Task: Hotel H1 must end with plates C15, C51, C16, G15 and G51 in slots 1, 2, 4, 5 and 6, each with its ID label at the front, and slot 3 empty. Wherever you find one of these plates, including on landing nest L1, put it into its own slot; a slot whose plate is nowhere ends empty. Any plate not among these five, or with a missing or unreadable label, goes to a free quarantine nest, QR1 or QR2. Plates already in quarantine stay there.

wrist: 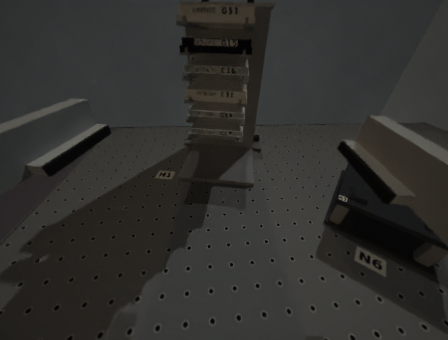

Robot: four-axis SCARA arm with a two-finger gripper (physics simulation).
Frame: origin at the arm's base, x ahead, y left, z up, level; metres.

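Where they show: gripper, fingertip midpoint: (221,124).
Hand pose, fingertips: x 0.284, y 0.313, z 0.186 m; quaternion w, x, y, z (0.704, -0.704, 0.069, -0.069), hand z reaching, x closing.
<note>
After its pixels a point has its place.
Hotel H1 (259,75) {x 0.382, y 0.576, z 0.173 m} stands upright at the top centre with several plates stacked in it, labels facing me. From the top down: a cream plate (217,14) {x 0.294, y 0.466, z 0.248 m} labelled G51, a black plate (216,46) {x 0.293, y 0.466, z 0.219 m} labelled G15, a clear plate (216,72) {x 0.293, y 0.465, z 0.192 m} that seems to read C16, and a cream plate (216,95) {x 0.293, y 0.465, z 0.165 m} whose label looks like C31 or C51. Below are two clear plates (216,115) {x 0.293, y 0.465, z 0.137 m} (215,133) {x 0.292, y 0.466, z 0.109 m} with labels starting with C, too blurred to read fully. My gripper (221,124) {x 0.284, y 0.313, z 0.186 m} is open and empty, its fingers wide apart at left and right, with the hotel farther off between them.
A dark nest (387,212) {x 0.493, y 0.333, z 0.063 m} stands at the right, partly behind the right finger, with the N6 tag (371,261) {x 0.472, y 0.300, z 0.013 m} in front. The H1 tag (165,175) {x 0.198, y 0.490, z 0.013 m} lies left of the hotel base (217,167) {x 0.298, y 0.498, z 0.021 m}. The perforated deck (225,280) {x 0.291, y 0.296, z 0.013 m} spreads below; a wall (320,60) rises behind.
</note>
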